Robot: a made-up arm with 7 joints.
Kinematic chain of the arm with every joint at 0, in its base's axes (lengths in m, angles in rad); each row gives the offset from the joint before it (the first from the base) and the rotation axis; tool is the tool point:
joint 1: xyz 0 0 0.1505 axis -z
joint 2: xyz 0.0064 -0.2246 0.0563 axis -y
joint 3: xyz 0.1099 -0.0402 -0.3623 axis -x
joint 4: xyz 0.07 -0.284 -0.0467 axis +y
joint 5: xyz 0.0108 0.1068 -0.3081 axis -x
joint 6: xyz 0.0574 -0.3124 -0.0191 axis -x
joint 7: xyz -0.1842 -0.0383 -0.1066 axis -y
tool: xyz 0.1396 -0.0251 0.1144
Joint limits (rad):
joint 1: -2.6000..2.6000
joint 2: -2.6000..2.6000
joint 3: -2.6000..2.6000
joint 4: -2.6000..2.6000
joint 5: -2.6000..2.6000
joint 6: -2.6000..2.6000
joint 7: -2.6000..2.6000
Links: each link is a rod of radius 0.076 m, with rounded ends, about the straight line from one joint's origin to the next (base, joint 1, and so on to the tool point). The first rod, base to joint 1, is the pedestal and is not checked.
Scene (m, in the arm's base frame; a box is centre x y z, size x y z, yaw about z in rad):
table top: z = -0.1
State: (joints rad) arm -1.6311 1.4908 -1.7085 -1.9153 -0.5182 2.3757 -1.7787
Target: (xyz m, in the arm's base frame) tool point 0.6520 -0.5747 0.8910
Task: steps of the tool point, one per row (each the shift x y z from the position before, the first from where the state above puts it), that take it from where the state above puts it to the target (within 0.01 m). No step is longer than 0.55 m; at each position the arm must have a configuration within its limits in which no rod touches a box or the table.
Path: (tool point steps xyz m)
1: 0.4492 -0.2346 0.1836
2: 0.2721 -0.4517 0.1221
3: 0.0148 -0.5307 0.0269
4: -0.2282 -0.4508 -0.0778

